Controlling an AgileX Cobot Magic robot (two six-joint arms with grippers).
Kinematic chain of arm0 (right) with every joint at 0, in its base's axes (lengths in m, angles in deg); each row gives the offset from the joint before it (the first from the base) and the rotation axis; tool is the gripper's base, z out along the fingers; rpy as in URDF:
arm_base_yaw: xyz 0 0 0.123 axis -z
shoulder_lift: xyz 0 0 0 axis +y
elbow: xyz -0.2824 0 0.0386 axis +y
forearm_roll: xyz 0.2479 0 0.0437 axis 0.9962 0 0.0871
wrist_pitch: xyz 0 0 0 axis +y
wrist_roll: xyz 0.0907 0 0.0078 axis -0.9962 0 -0.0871
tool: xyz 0 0 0 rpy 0 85 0
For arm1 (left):
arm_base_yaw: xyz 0 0 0.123 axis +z
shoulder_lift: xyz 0 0 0 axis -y
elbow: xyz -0.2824 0 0.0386 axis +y
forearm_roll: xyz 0.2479 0 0.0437 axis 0.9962 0 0.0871
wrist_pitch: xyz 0 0 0 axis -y
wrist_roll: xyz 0.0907 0 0.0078 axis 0.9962 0 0.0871
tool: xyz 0 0 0 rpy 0 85 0
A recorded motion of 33 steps. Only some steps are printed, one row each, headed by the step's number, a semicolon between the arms.
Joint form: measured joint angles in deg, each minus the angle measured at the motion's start. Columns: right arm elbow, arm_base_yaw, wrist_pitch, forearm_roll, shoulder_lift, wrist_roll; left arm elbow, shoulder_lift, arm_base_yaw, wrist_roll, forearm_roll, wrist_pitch.
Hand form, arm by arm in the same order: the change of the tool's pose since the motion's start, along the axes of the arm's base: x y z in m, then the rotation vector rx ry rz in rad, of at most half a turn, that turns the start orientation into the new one. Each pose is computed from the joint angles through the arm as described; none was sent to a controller.
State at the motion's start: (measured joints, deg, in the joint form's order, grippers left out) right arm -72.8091 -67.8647 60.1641 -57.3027 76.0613 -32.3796; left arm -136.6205 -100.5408 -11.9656 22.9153 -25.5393 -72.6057
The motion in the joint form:
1: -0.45 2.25 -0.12 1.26 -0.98 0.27; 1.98 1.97 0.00 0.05 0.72 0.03
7: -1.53 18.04 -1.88 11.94 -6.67 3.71; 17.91 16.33 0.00 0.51 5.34 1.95
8: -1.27 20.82 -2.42 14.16 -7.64 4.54; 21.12 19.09 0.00 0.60 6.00 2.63
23: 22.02 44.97 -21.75 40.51 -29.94 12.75; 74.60 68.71 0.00 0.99 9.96 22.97
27: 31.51 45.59 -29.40 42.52 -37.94 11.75; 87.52 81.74 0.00 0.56 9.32 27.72
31: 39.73 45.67 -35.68 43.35 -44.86 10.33; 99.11 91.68 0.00 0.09 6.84 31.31
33: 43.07 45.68 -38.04 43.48 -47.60 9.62; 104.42 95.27 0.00 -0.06 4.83 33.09
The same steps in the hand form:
1: 0.0058 -0.0101 0.0054 0.0285 0.0089 -0.0344; -0.0086 0.0028 0.0026 0.0097 -0.0027 0.0080
7: 0.0328 -0.0762 0.0258 0.1899 0.0822 -0.2357; -0.0690 0.0226 0.0076 0.0667 -0.0214 0.0662
8: 0.0352 -0.0870 0.0268 0.2158 0.0964 -0.2638; -0.0805 0.0261 0.0064 0.0733 -0.0266 0.0760
23: -0.0127 -0.1760 -0.0191 0.5972 0.1296 -0.3386; -0.2669 0.0758 -0.0872 0.0039 -0.2859 0.2101
27: -0.0365 -0.1828 -0.0431 0.6886 0.0737 -0.2874; -0.3000 0.0835 -0.1334 -0.0468 -0.3531 0.2304
31: -0.0552 -0.1876 -0.0671 0.7603 0.0257 -0.2441; -0.3134 0.0850 -0.1813 -0.1085 -0.3634 0.2327
33: -0.0620 -0.1894 -0.0779 0.7864 0.0088 -0.2290; -0.3138 0.0838 -0.2039 -0.1452 -0.3495 0.2300

